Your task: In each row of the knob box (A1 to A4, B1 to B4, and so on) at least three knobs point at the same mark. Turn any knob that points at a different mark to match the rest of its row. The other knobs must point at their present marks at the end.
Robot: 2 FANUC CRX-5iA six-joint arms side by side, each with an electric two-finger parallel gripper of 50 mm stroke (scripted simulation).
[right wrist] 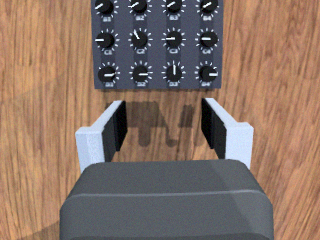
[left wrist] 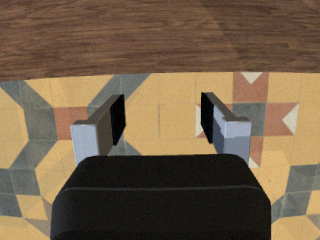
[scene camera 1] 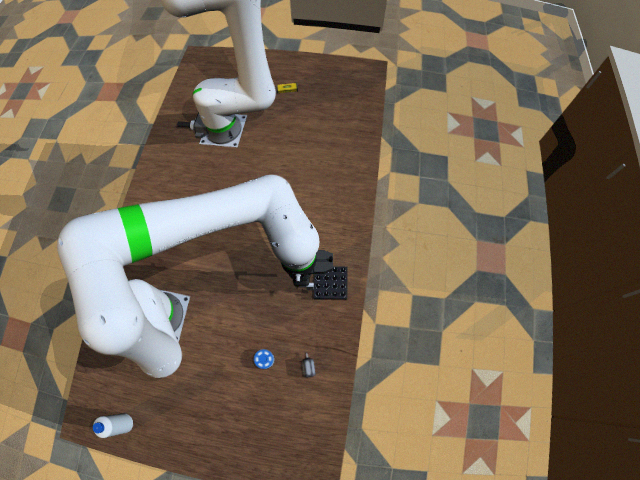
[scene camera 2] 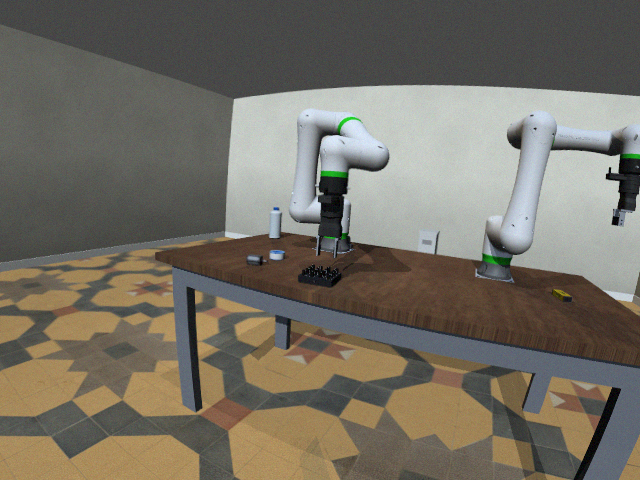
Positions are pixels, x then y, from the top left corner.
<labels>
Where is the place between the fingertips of the right gripper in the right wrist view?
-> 163, 115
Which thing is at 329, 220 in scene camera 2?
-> The right gripper.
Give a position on a white bottle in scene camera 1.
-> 105, 426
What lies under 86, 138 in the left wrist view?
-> The left gripper.
</labels>
